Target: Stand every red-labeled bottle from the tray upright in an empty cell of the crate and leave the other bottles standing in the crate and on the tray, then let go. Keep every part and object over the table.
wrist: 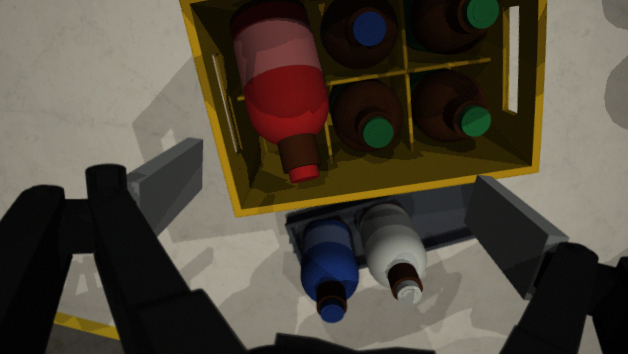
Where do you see a green-capped brown bottle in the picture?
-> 448, 106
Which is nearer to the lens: the green-capped brown bottle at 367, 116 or the blue bottle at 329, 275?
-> The green-capped brown bottle.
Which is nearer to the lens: the red bottle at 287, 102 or the blue bottle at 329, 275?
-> The red bottle.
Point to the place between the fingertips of my gripper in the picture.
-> At 337, 181
